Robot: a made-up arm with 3 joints.
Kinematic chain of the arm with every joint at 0, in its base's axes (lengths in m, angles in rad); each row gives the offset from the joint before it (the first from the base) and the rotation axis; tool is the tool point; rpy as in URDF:
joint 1: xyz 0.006 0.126 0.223 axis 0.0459 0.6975 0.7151
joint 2: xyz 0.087 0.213 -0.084 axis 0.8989 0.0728 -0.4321
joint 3: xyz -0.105 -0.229 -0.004 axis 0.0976 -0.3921 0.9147
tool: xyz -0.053 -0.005 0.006 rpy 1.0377 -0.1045 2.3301
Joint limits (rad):
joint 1: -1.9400..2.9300
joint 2: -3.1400..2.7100
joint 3: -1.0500..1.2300
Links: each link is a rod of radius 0.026 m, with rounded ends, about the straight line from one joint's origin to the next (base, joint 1, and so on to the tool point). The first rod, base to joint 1, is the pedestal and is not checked.
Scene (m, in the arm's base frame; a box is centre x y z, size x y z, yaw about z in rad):
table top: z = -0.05
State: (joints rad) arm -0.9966 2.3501 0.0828
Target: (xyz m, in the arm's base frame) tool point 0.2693 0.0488 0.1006
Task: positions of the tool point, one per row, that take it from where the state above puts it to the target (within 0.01 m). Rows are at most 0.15 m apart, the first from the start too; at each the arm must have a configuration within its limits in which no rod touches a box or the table.
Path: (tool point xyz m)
1: 0.3139 0.4108 0.1105
2: 0.3509 0.3205 0.0915
3: 0.3574 0.2199 0.0854
4: 0.3292 0.1242 0.0898
5: 0.2693 0.0488 0.1006

